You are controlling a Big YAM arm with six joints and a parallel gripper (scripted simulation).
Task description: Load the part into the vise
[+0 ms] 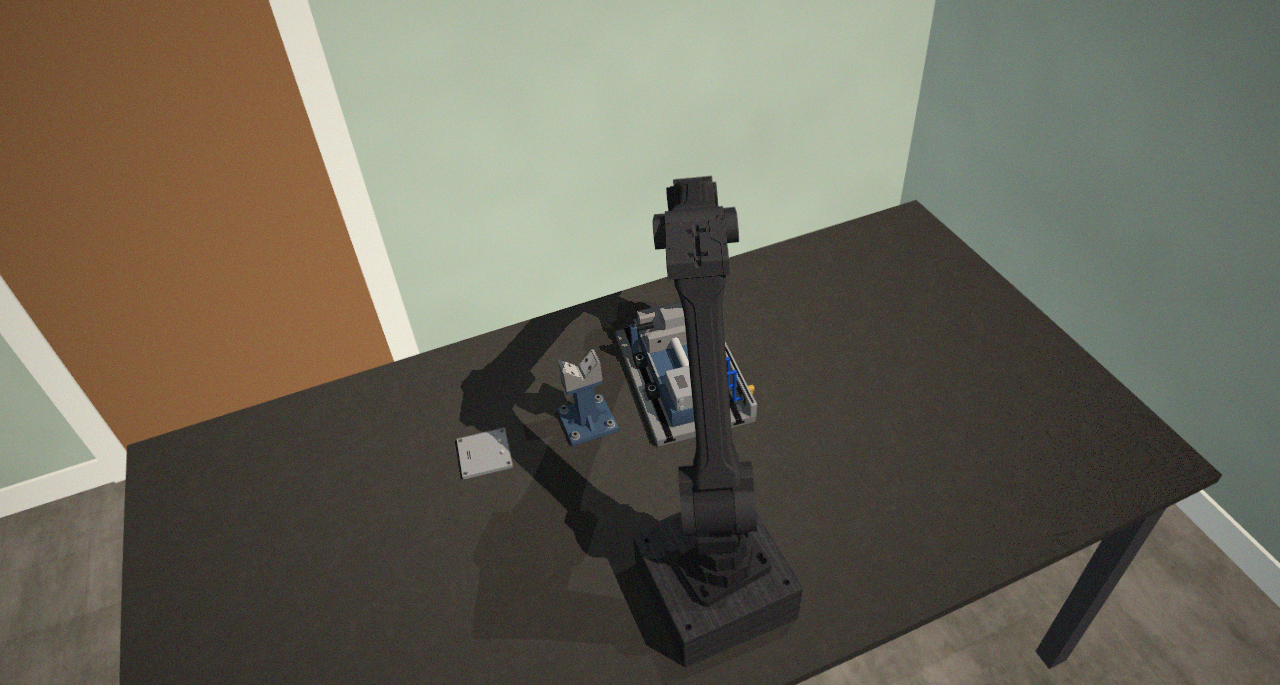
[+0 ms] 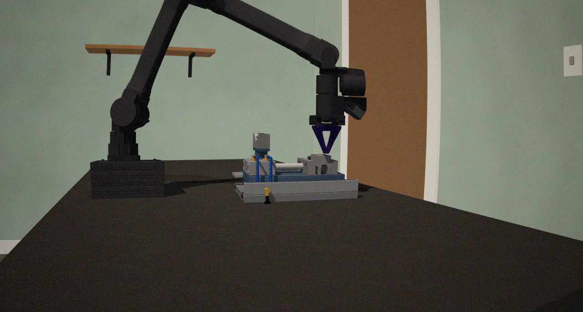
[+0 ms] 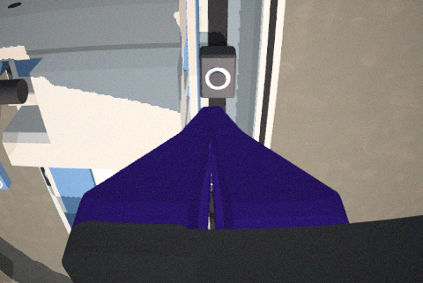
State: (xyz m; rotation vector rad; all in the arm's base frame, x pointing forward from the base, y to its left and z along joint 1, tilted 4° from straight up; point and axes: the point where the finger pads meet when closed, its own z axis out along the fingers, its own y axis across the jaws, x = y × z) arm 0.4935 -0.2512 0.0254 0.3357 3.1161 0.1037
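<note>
My hand is 4 cm to the right of the part, 4 cm above it and 1 cm short of it. Also, from my hand: grey infeed plate (48 cm to the left, 12 cm below, 4 cm behind).
</note>
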